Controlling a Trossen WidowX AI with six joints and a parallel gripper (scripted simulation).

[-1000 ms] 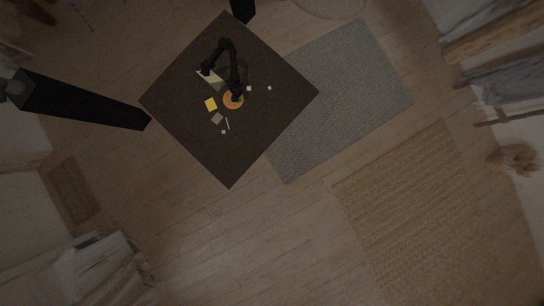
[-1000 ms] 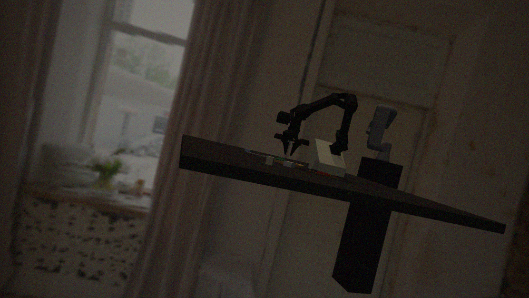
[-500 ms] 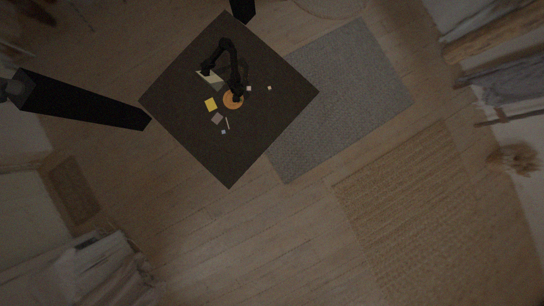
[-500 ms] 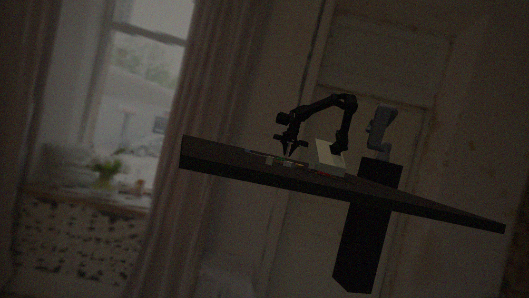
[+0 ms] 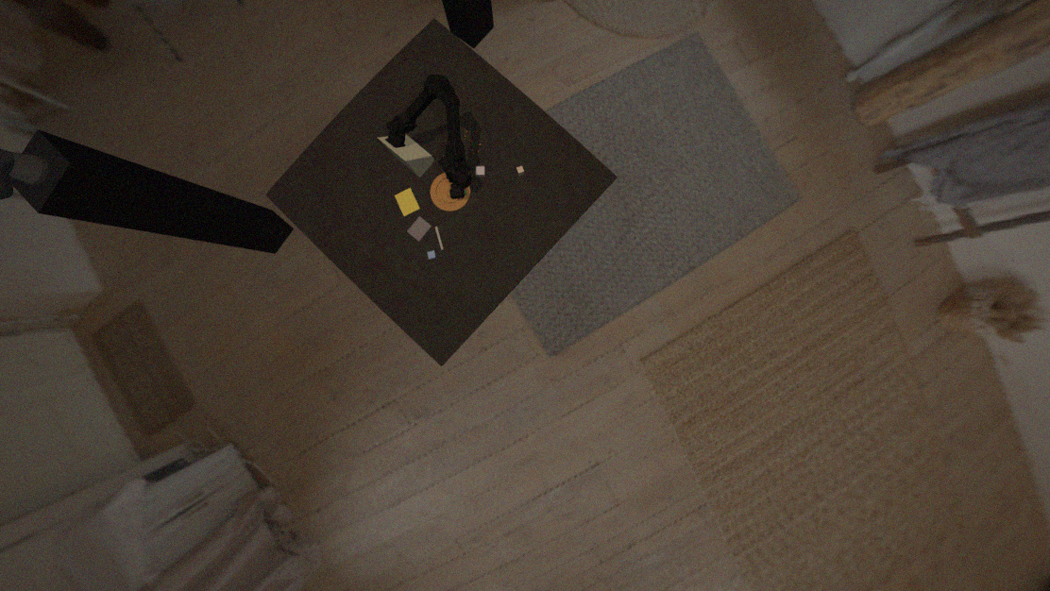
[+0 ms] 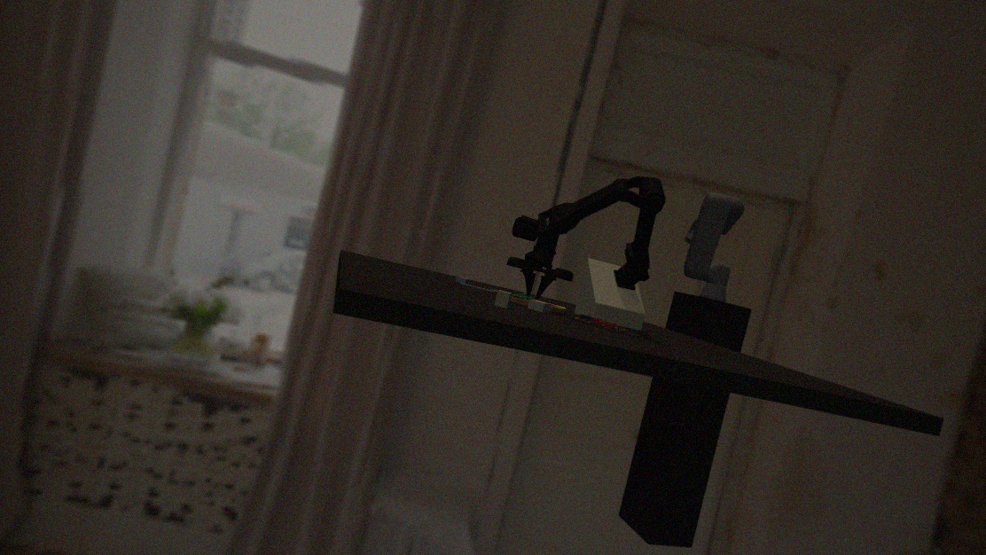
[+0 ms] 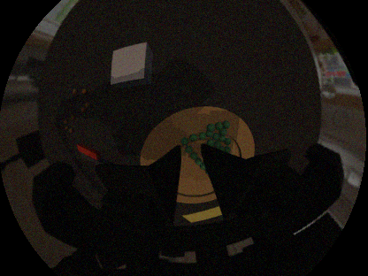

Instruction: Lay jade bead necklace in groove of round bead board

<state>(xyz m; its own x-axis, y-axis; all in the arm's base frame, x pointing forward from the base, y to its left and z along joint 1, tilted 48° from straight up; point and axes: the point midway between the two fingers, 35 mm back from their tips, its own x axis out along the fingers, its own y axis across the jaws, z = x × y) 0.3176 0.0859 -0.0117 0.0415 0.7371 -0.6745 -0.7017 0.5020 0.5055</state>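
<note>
Now: gripper tip 2 cm past the round bead board, 5 cm to the left of it and 1 cm above it. Also, from my gripper tip: white stick 8 cm ahead, 27 cm to the right, 2 cm below; grey-white block 3 cm ahead, 12 cm to the left, 1 cm below; red item 16 cm behind, 13 cm to the left, 2 cm below.
</note>
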